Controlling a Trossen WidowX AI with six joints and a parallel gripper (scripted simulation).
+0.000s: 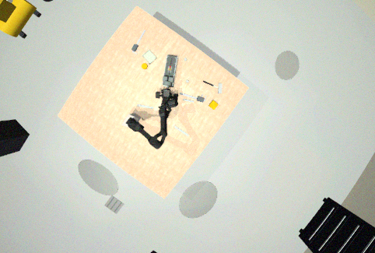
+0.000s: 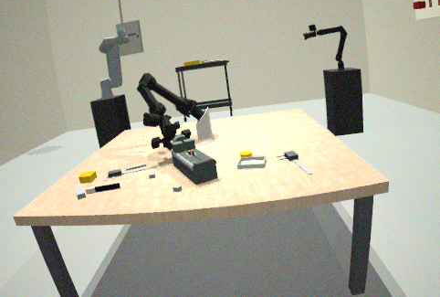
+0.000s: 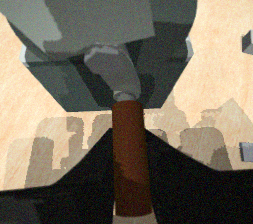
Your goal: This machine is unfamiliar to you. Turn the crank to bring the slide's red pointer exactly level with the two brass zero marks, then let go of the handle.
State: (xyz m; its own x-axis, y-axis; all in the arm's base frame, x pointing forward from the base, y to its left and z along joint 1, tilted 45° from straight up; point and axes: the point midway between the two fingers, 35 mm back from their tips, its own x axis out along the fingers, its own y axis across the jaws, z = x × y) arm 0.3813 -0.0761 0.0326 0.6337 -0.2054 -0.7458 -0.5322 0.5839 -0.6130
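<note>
The crank lies 4 cm above my gripper tip. Also, from my gripper tip: red pointer 16 cm ahead, 10 cm to the left, 5 cm above; then brown crank handle 1 cm behind, 1 cm to the right, 3 cm above; then yellow disc 3 cm ahead, 30 cm to the left, 3 cm below.
</note>
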